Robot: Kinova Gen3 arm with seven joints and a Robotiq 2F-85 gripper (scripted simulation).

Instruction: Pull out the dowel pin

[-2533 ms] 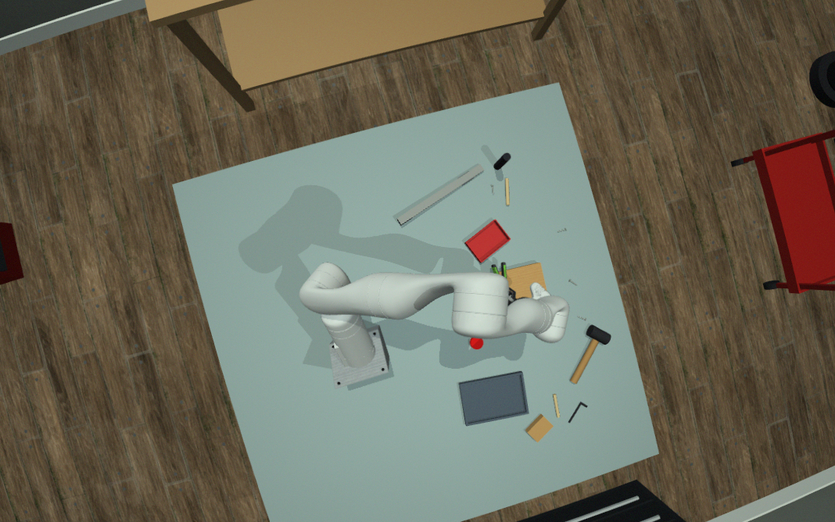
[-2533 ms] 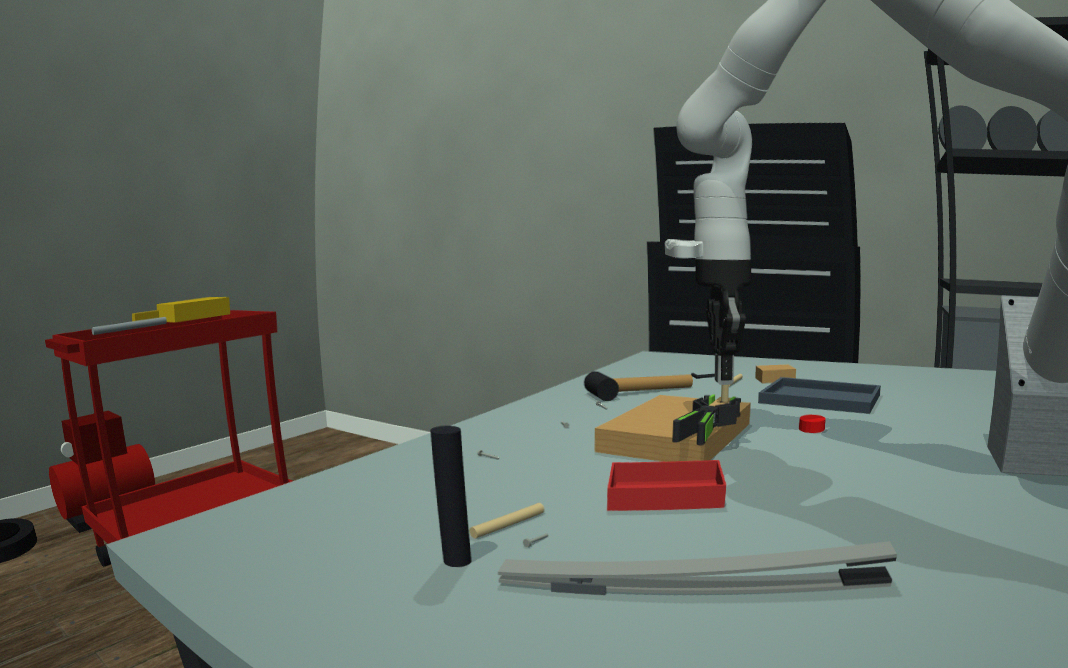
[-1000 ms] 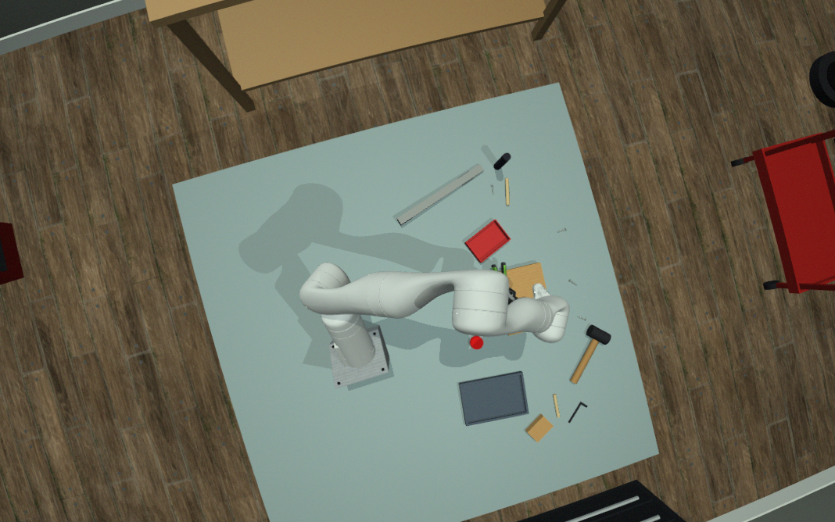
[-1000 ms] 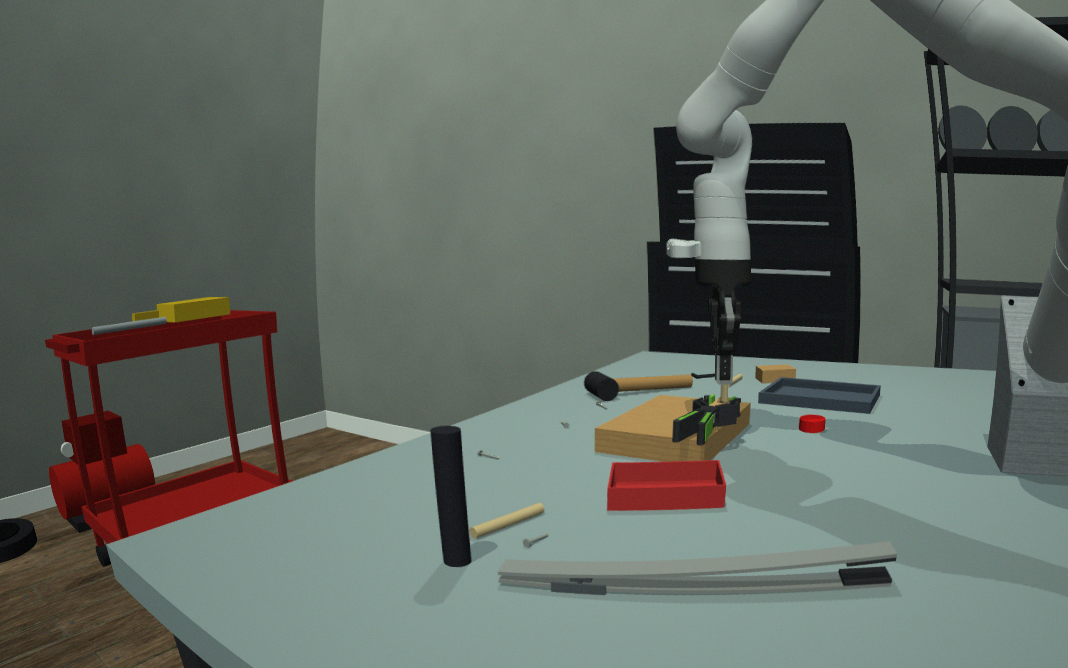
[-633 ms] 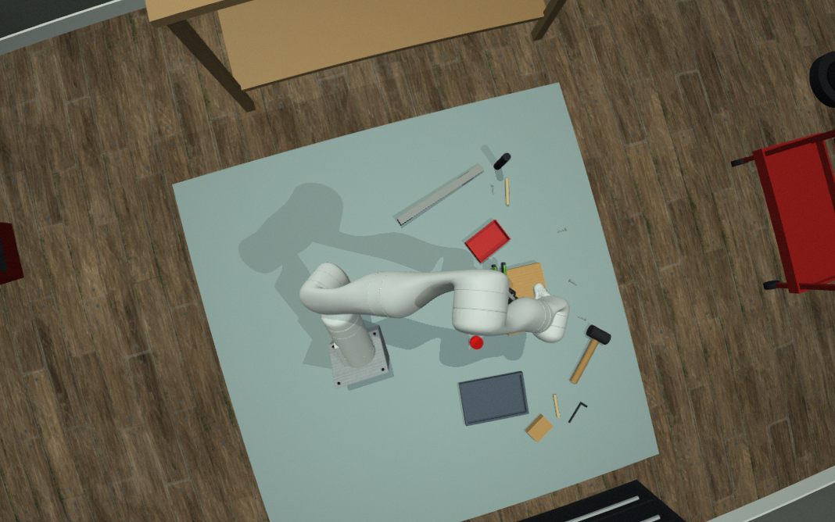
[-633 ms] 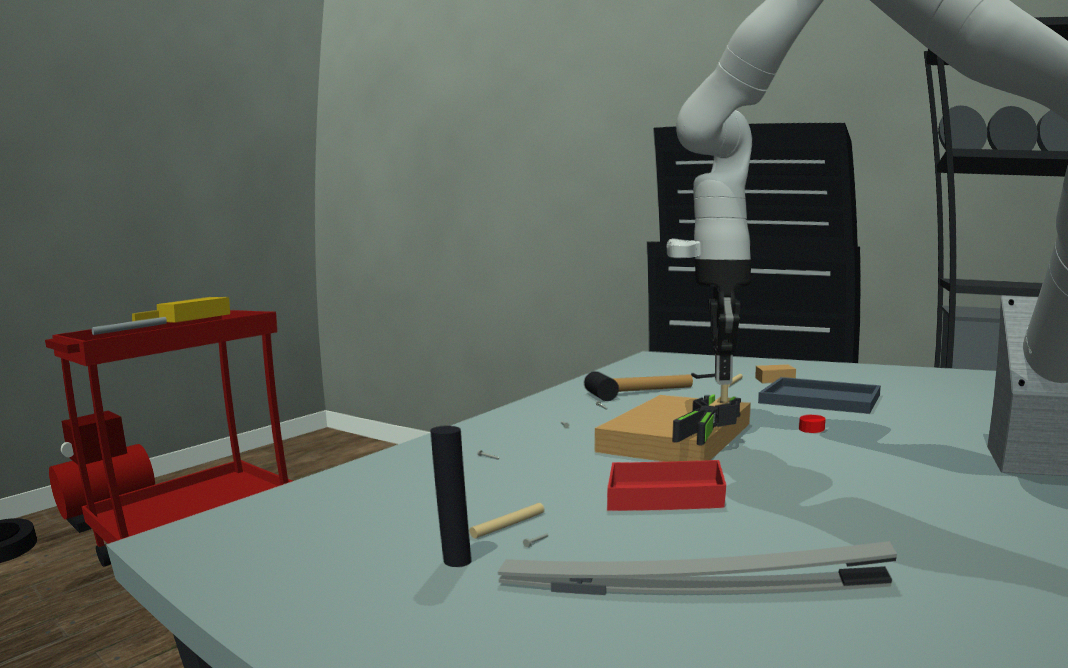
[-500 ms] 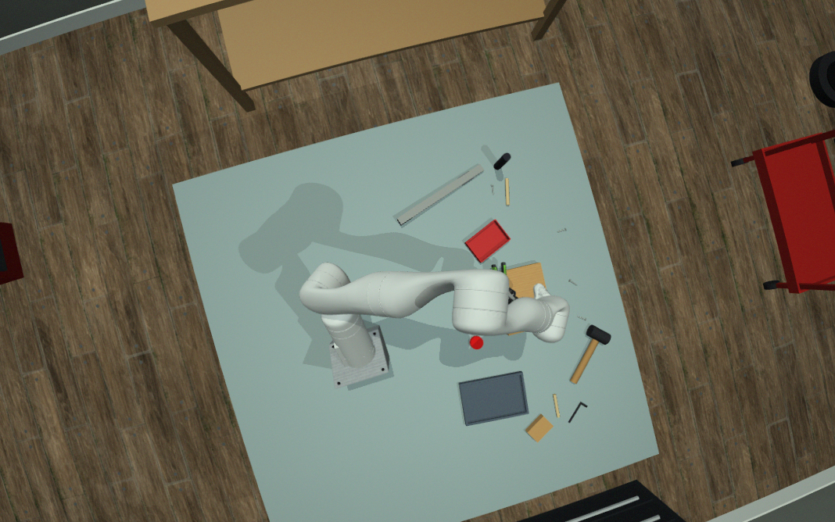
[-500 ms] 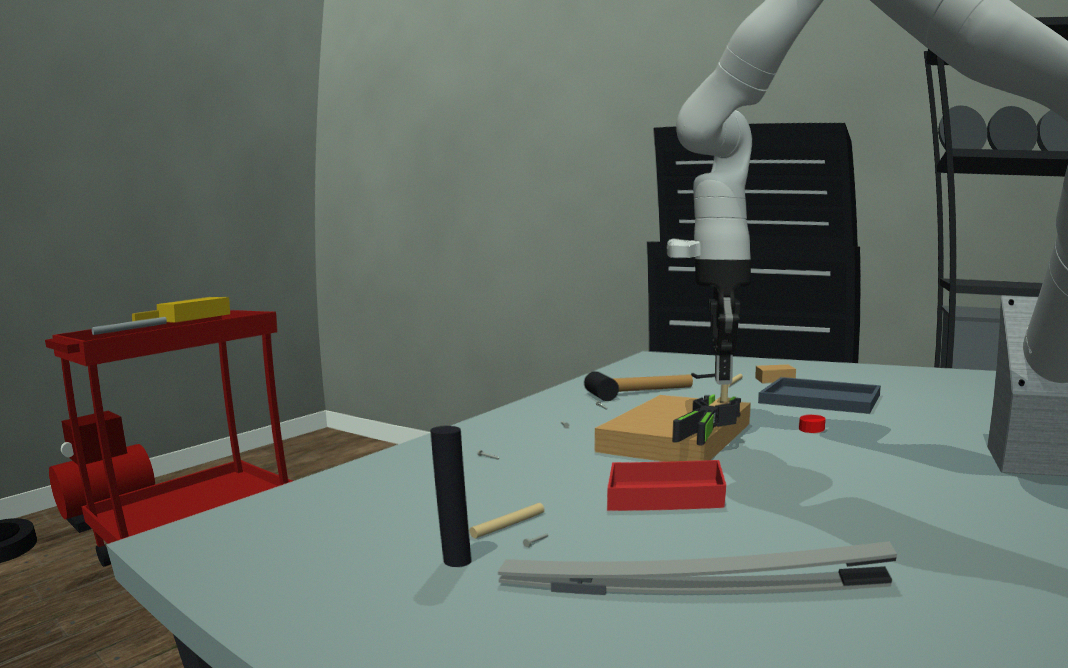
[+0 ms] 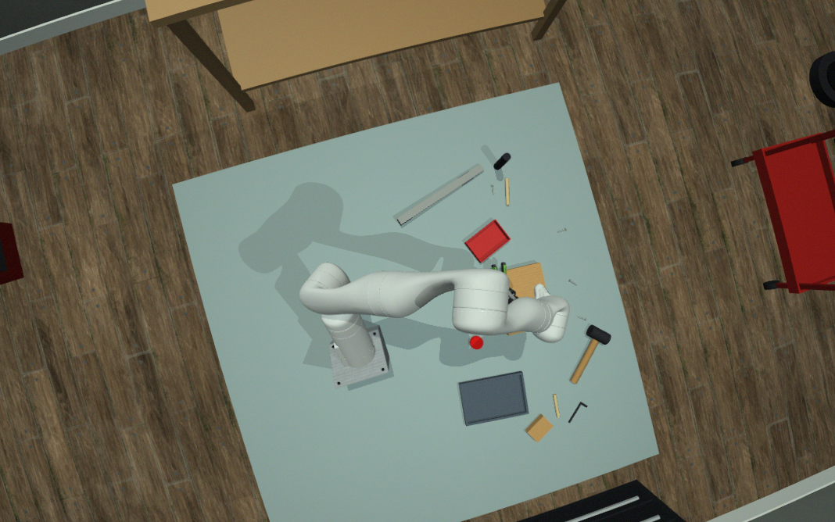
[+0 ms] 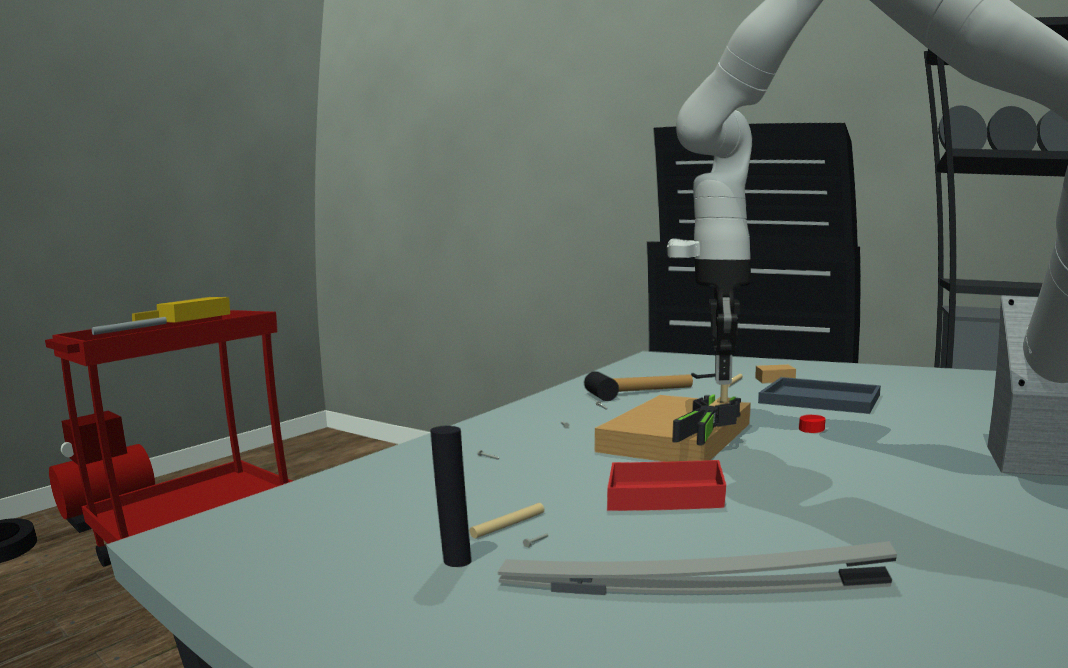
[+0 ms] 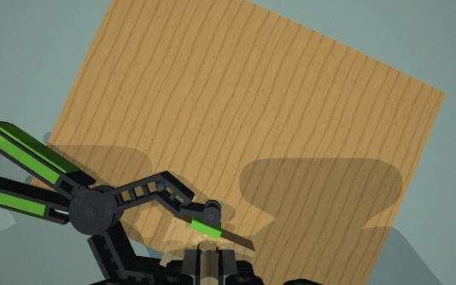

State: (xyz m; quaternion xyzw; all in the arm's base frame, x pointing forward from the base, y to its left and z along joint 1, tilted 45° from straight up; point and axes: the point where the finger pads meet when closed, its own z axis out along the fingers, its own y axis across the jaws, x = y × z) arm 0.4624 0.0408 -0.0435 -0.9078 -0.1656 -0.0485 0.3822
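Now: the dowel pin 2 cm below my hand. From my hand the other things lie so: red puck: 12 cm behind, 9 cm to the right, 9 cm below; small wooden block: 6 cm below; wooden bench board: 7 cm below, 6 cm ahead.
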